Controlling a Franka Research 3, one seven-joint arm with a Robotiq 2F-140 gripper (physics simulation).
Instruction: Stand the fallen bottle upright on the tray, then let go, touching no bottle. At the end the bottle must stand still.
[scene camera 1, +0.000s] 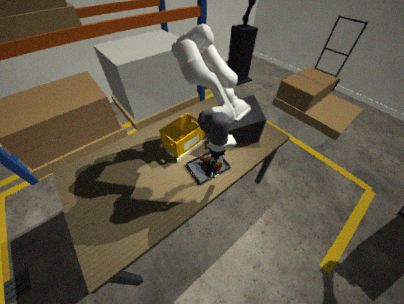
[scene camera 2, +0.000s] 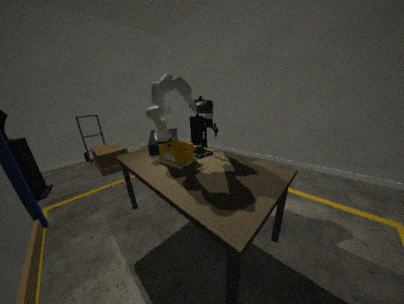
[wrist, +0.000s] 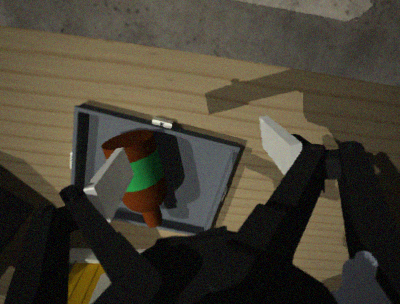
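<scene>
A brown bottle with a green band (wrist: 145, 172) (scene camera 1: 218, 165) lies on its side on the grey tray (wrist: 209, 162) (scene camera 1: 197, 175) (scene camera 2: 204, 154). In the wrist view its wide base is toward the upper left and its neck points down, reaching over the tray's lower wall. My gripper (wrist: 193, 146) (scene camera 1: 215, 168) (scene camera 2: 216, 133) is wide open with nothing between its fingers. It hangs above the tray. In the wrist view the left finger covers part of the bottle's left side, and the right finger is beyond the tray's right wall. In scene camera 1 the gripper partly hides the bottle.
A yellow crate (scene camera 1: 182, 137) (scene camera 2: 176, 154) (wrist: 84, 282) stands beside the tray on the wooden table (scene camera 1: 150, 220) (scene camera 2: 220, 220). The arm's dark base block (scene camera 1: 252, 125) is at the table's far end. The table's long edge runs near the tray. Dark arm shadows fall across the table.
</scene>
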